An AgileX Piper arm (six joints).
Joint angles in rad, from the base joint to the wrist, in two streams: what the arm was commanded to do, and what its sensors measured. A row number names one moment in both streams.
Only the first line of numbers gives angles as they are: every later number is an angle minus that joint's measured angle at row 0.
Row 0, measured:
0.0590, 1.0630, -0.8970, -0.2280, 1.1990, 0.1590
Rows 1 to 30, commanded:
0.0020, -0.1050, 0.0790, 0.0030, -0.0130, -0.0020
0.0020, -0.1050, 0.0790, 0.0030, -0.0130, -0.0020
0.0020, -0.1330, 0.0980, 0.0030, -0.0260, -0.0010
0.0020, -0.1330, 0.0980, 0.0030, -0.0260, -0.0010
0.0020, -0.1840, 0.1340, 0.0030, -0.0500, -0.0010
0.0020, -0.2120, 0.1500, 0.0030, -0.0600, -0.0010
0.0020, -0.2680, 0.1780, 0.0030, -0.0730, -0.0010
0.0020, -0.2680, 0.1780, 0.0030, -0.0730, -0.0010
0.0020, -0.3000, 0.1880, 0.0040, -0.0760, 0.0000
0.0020, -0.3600, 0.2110, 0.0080, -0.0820, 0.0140
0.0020, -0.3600, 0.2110, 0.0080, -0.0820, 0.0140
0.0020, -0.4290, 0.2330, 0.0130, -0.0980, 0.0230
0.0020, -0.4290, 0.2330, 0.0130, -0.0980, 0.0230
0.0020, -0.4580, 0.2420, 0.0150, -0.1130, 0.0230
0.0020, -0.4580, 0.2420, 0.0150, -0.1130, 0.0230
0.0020, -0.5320, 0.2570, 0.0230, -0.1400, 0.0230
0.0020, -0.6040, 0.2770, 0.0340, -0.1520, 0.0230
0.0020, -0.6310, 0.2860, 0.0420, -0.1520, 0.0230
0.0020, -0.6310, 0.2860, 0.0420, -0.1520, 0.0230
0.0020, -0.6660, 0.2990, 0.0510, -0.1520, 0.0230
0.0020, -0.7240, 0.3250, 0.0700, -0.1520, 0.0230
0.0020, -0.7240, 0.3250, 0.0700, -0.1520, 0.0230
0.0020, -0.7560, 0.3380, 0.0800, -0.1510, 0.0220
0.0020, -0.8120, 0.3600, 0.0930, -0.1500, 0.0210
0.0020, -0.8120, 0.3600, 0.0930, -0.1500, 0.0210
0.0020, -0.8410, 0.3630, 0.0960, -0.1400, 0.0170
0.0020, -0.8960, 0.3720, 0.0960, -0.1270, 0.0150
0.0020, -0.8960, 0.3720, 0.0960, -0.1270, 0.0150
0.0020, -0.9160, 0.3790, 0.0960, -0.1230, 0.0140
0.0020, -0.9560, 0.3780, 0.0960, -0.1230, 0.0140
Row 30, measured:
0.0000, -0.9030, 0.3720, 0.0930, -0.1310, 0.0220
